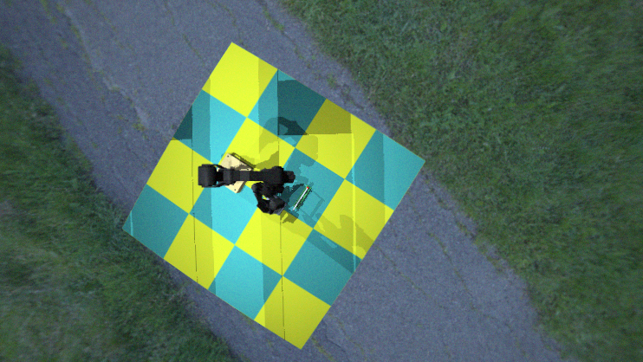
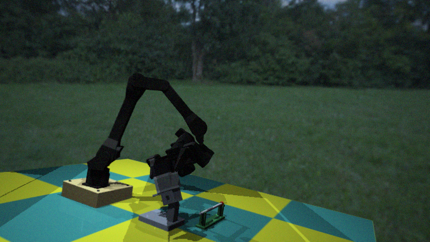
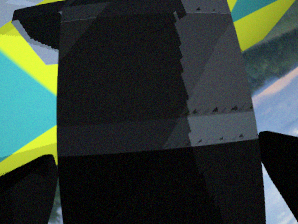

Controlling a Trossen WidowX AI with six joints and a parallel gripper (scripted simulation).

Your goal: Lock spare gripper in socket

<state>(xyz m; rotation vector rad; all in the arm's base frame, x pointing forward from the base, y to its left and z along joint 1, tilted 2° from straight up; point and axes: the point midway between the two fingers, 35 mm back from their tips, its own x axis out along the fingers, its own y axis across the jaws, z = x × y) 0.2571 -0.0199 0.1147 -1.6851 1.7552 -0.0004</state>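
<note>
The spare gripper lies 2 cm below my gripper tip, 1 cm to the left of it and 1 cm ahead of it. Round my gripper tip: green cradle: 13 cm ahead, 12 cm below, 11 cm to the left; then socket: 9 cm below, 2 cm ahead, 1 cm to the left.
</note>
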